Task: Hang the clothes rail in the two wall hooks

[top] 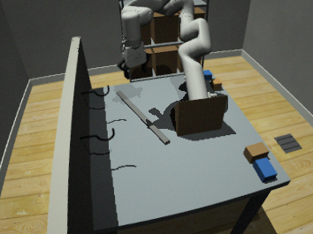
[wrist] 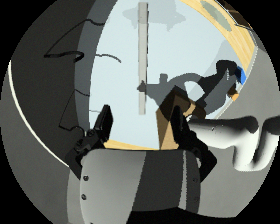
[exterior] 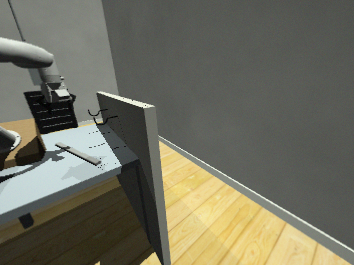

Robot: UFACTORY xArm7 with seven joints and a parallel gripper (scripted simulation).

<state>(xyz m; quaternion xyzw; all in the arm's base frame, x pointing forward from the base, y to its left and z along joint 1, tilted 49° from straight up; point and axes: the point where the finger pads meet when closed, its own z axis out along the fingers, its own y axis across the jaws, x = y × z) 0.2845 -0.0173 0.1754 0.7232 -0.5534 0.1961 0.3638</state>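
Right now the clothes rail is 250 mm below my hand. The rest, counted from my hand: wall panel: 300 mm ahead, 110 mm to the left, 490 mm below; then brown block: 430 mm behind, 440 mm to the left, 240 mm below.
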